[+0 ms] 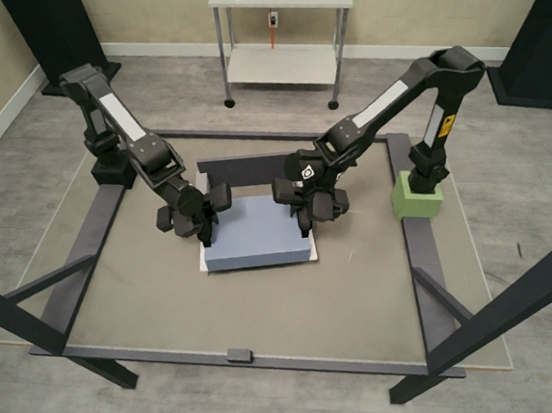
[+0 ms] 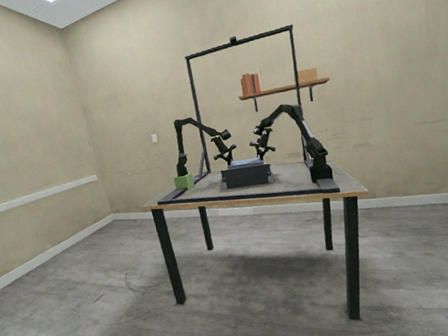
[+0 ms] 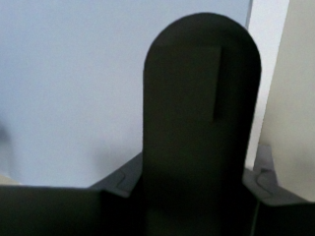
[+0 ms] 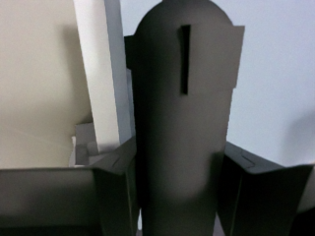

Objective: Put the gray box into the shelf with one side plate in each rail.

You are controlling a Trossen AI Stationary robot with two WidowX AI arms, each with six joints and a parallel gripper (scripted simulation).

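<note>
My left gripper is now 110 mm to the left of the gray box, 50 mm above it and 30 mm short of it. From my left hand the other things lie so: shelf back wall (250 mm ahead, 70 mm below, 60 mm to the right).
Now: right hand 11 cm to the right of the gray box, 5 cm above it and 3 cm past it. Also, from my right hand: shelf back wall 19 cm ahead, 17 cm to the left, 8 cm below.
</note>
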